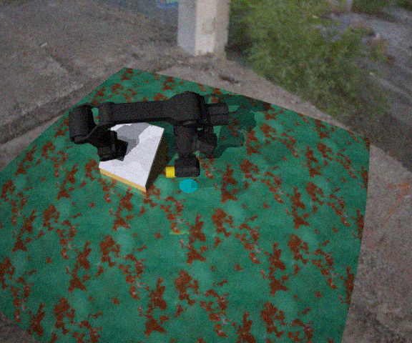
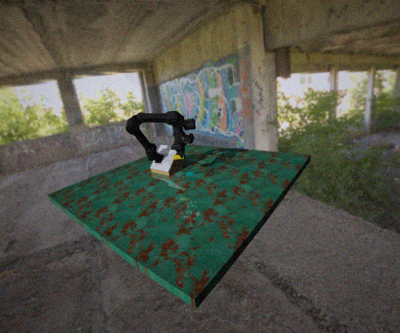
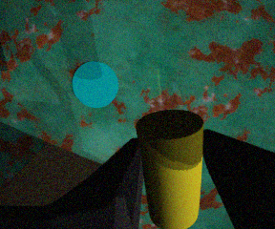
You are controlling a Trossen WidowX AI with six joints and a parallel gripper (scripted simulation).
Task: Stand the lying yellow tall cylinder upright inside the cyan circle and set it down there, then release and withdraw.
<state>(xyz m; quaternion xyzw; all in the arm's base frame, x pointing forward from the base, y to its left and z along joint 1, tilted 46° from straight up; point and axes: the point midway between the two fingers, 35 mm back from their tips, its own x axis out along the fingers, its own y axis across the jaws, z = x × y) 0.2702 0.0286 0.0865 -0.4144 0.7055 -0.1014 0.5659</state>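
Right now the yellow tall cylinder is 2 cm behind my gripper tip and 1 cm to the right of it. Round my gripper tip: cyan circle: 14 cm below, 7 cm to the left, 2 cm behind.
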